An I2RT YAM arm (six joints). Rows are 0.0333 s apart.
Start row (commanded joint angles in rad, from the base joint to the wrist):
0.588, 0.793, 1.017, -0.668, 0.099, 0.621
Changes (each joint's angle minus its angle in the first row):
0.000, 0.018, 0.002, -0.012, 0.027, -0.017
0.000, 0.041, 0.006, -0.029, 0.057, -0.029
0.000, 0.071, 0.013, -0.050, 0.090, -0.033
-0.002, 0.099, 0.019, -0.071, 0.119, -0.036
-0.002, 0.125, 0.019, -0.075, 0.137, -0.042
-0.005, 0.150, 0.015, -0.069, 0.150, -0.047
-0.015, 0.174, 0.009, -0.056, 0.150, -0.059
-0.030, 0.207, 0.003, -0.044, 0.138, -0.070
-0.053, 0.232, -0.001, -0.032, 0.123, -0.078
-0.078, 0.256, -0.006, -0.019, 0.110, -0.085
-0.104, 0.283, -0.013, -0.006, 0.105, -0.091
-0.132, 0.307, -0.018, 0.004, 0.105, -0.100
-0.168, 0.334, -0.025, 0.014, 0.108, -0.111
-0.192, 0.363, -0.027, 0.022, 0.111, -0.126
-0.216, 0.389, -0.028, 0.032, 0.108, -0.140
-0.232, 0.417, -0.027, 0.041, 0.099, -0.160
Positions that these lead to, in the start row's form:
0.588, 0.811, 1.019, -0.680, 0.126, 0.604
0.588, 0.834, 1.023, -0.697, 0.156, 0.592
0.588, 0.864, 1.030, -0.718, 0.189, 0.588
0.586, 0.892, 1.036, -0.739, 0.218, 0.585
0.586, 0.918, 1.036, -0.743, 0.236, 0.579
0.583, 0.943, 1.032, -0.737, 0.249, 0.574
0.573, 0.967, 1.026, -0.724, 0.249, 0.562
0.558, 1.000, 1.020, -0.712, 0.237, 0.551
0.535, 1.025, 1.016, -0.700, 0.222, 0.543
0.510, 1.049, 1.011, -0.687, 0.209, 0.536
0.484, 1.076, 1.004, -0.674, 0.204, 0.530
0.456, 1.100, 0.999, -0.664, 0.204, 0.521
0.420, 1.127, 0.992, -0.654, 0.207, 0.510
0.396, 1.156, 0.990, -0.646, 0.210, 0.495
0.372, 1.182, 0.989, -0.636, 0.207, 0.481
0.356, 1.210, 0.990, -0.627, 0.198, 0.461

